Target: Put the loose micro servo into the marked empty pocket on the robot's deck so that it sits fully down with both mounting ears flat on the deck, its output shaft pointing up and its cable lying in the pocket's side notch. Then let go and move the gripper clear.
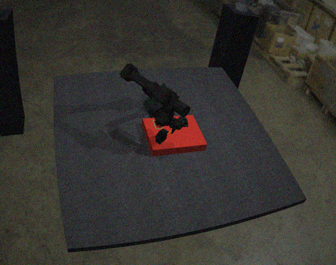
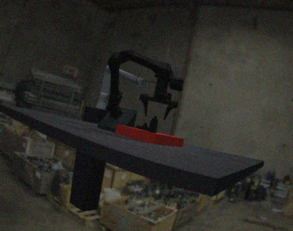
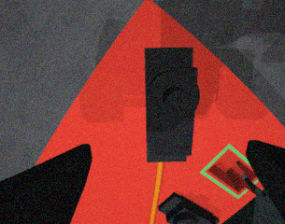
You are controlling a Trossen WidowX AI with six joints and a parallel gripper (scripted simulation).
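Right now the red deck is 90 mm below my gripper tip, 80 mm to the left of it and 10 mm behind it.
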